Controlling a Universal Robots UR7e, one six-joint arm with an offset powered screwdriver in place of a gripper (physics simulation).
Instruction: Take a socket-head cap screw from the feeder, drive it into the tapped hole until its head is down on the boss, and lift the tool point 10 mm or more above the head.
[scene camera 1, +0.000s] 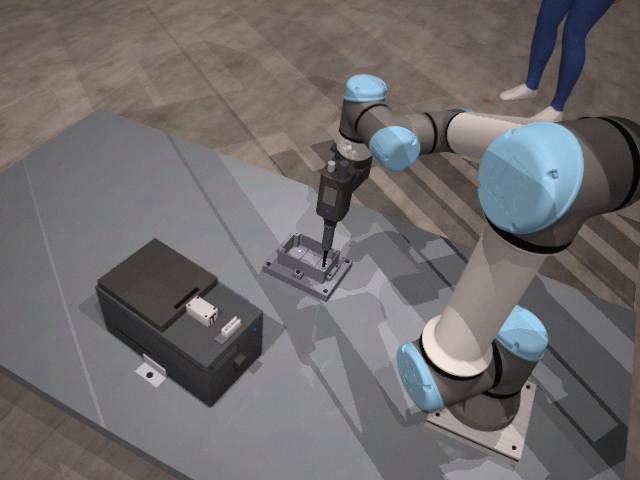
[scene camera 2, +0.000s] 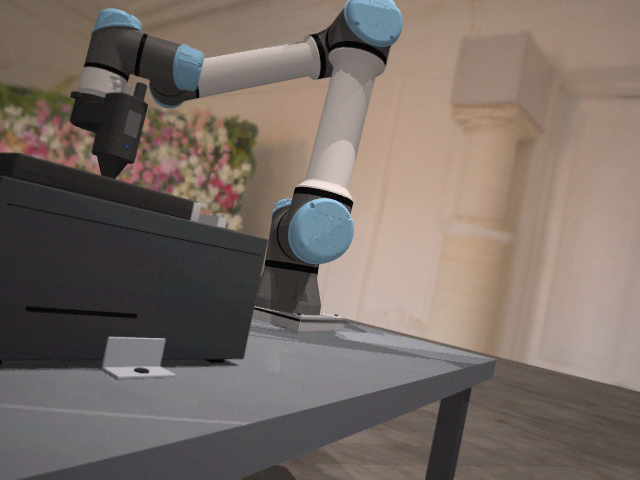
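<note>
The screwdriver (scene camera 1: 324, 263) (scene camera 2: 121, 126) points down in scene camera 1, with its thin dark bit at the near right corner of the open grey housing (scene camera 1: 305, 265). The tip appears to be at or just above the corner boss there; any gap is too small to tell. A screw, its head and the tapped hole cannot be made out at the tip. In scene camera 2 the lower part of the screwdriver and the housing are hidden behind the feeder. The dark box-shaped feeder (scene camera 1: 155, 279) (scene camera 2: 139, 268) stands apart from the housing, with a small white block (scene camera 1: 201, 308) on top.
The housing has a flanged base plate (scene camera 1: 338, 281) on the grey table (scene camera 1: 129, 160) (scene camera 2: 310, 382). A metal bracket (scene camera 1: 150, 374) (scene camera 2: 135, 351) stands beside the feeder. The arm's base plate (scene camera 1: 524, 413) (scene camera 2: 320, 324) is at the right. A person's legs (scene camera 1: 568, 51) show beyond the table.
</note>
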